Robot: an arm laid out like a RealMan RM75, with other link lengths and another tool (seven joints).
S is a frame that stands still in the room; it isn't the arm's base.
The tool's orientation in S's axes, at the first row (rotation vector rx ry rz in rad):
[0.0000, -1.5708, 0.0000]
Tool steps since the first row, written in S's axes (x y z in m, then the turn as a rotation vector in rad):
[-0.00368, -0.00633, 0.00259, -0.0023, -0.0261, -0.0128]
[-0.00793, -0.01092, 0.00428, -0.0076, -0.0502, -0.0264]
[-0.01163, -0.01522, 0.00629, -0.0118, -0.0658, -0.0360]
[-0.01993, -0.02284, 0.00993, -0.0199, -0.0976, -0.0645]
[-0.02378, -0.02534, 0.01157, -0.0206, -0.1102, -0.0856]
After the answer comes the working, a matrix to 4 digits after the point.
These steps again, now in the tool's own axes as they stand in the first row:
[0.00259, -0.00633, 0.00368, -0.0128, -0.0261, 0.0023]
[0.00428, -0.01092, 0.00793, -0.0264, -0.0502, 0.0076]
[0.00629, -0.01522, 0.01163, -0.0360, -0.0658, 0.0118]
[0.00993, -0.02284, 0.01993, -0.0645, -0.0976, 0.0199]
[0.01157, -0.02534, 0.02378, -0.0856, -0.1102, 0.0206]

The tool's axes in the first row as the columns of a matrix, in S's axes (rounded; the answer above uses it unrounded):
[0.0000, 0.0000, -1.0000]
[0.0000, 1.0000, 0.0000]
[1.0000, 0.0000, 0.0000]

